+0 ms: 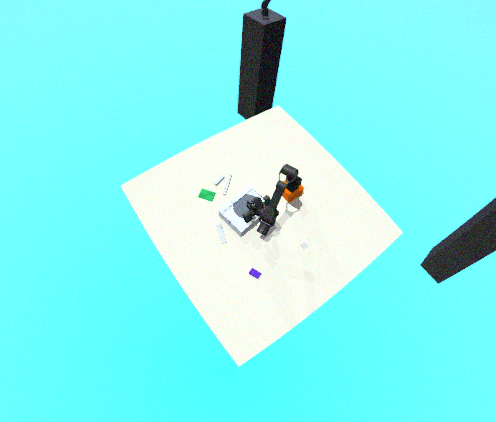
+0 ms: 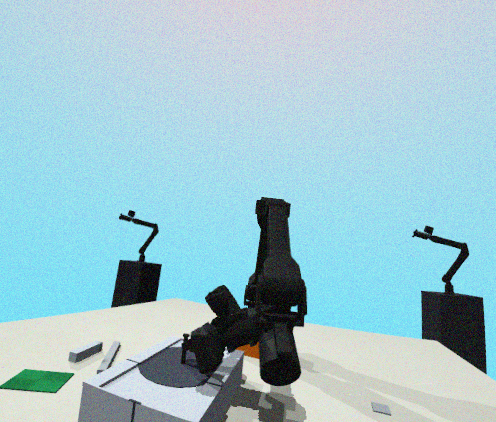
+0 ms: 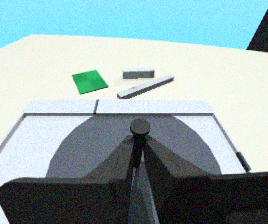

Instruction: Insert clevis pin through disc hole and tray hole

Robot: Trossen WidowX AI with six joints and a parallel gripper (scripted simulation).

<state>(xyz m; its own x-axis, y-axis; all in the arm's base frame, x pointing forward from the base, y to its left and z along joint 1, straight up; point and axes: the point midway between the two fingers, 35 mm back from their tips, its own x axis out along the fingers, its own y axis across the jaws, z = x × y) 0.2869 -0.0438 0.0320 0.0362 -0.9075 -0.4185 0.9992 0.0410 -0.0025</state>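
My gripper tip is now 2 cm short of the steel tray, 1 cm to the right of it and 5 cm above it. Also, from my gripper tip: green patch (11 cm ahead, 23 cm to the right, 9 cm below); dark clevis pin (1 cm below); dark aluminium disc (3 cm below).
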